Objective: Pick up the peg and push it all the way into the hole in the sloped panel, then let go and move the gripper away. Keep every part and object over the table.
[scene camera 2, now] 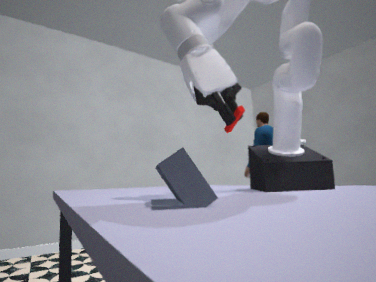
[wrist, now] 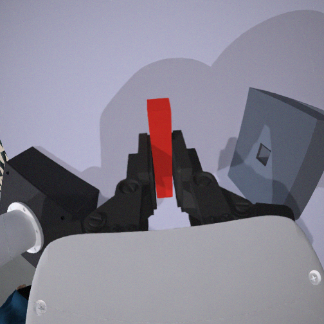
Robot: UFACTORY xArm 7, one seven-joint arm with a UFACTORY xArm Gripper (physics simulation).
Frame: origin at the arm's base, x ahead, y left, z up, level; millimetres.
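Seen in the pictures: gripper, fingertip midpoint: (scene camera 2: 235,121); arm's base at its link origin: (scene camera 2: 285,151).
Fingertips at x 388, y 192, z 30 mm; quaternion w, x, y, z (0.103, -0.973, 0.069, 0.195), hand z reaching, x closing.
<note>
Offsets run from my fingertips to a thing's top centre. Level surfaces: height alone.
A red square-section peg {dx +1, dy -3, dz +24 mm} (scene camera 2: 235,120) (wrist: 161,150) is held between the fingers of my gripper (scene camera 2: 233,118) (wrist: 161,150). The gripper is shut on it, high above the table. The peg sticks out past both sides of the fingers and is tilted in the scene view. The blue-grey sloped panel {dx +103, dy -59, dz -60 mm} (scene camera 2: 186,176) (wrist: 280,155) stands on the table, lower than the peg, to its left in the scene view and to its right in the wrist view. Its square hole (wrist: 263,154) shows in the wrist view; the hole does not show in the scene view. Peg and panel are apart.
The pale lilac table {dz -167 mm} (scene camera 2: 240,230) (wrist: 65,60) has its left edge beyond the panel in the scene view. The black robot base block (scene camera 2: 292,172) (wrist: 50,185) stands at the back right in the scene view. A person in blue (scene camera 2: 263,135) is behind the table.
</note>
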